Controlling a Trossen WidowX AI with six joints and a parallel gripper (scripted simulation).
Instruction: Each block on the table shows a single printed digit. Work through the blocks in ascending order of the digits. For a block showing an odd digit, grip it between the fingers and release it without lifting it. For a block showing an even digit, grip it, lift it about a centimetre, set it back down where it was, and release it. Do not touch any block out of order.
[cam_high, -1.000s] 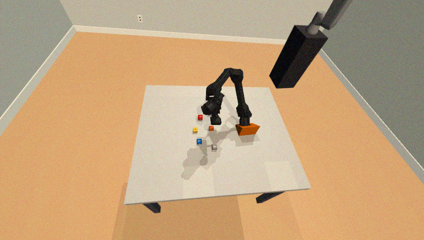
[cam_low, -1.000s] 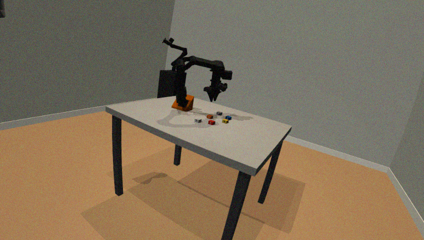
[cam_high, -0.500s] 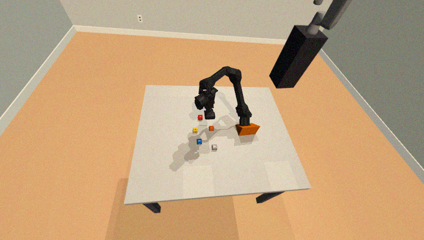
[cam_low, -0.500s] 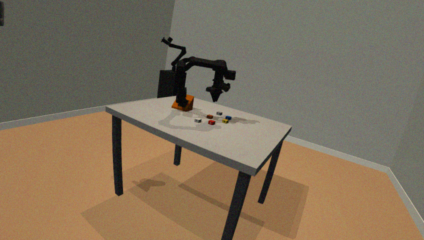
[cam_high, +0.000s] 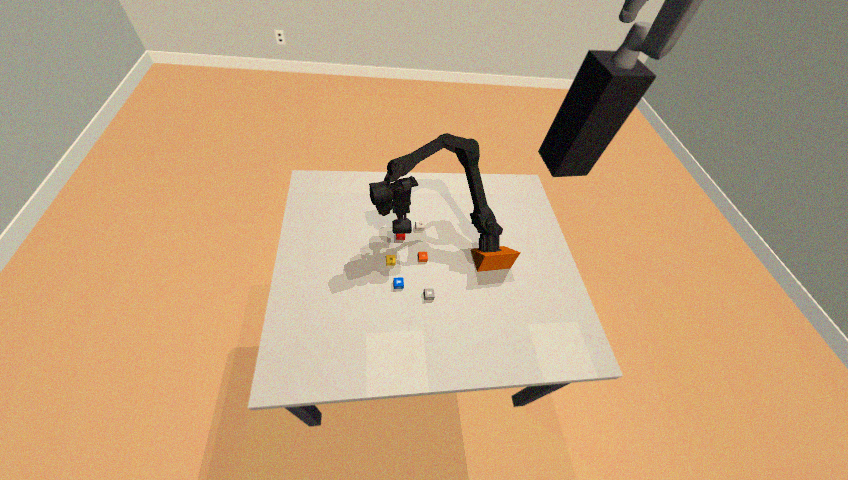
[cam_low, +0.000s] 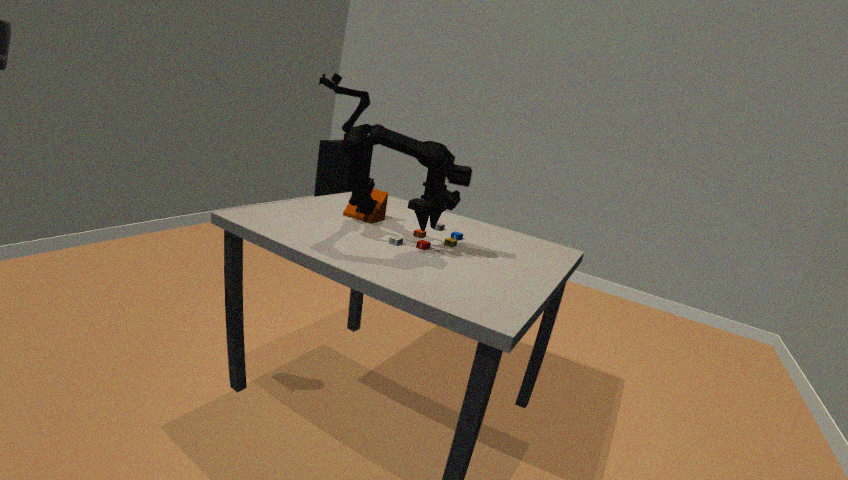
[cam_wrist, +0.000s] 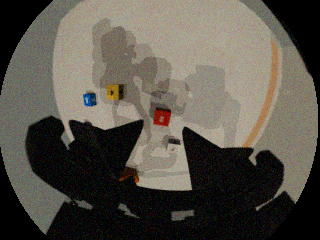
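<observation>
The red block is 1 cm behind my gripper tip and 5 cm below it. Also, from my gripper tip: orange block (7 cm behind, 11 cm to the left, 5 cm below); white block (9 cm behind, 3 cm to the right, 5 cm below); yellow block (4 cm ahead, 11 cm to the left, 5 cm below).
</observation>
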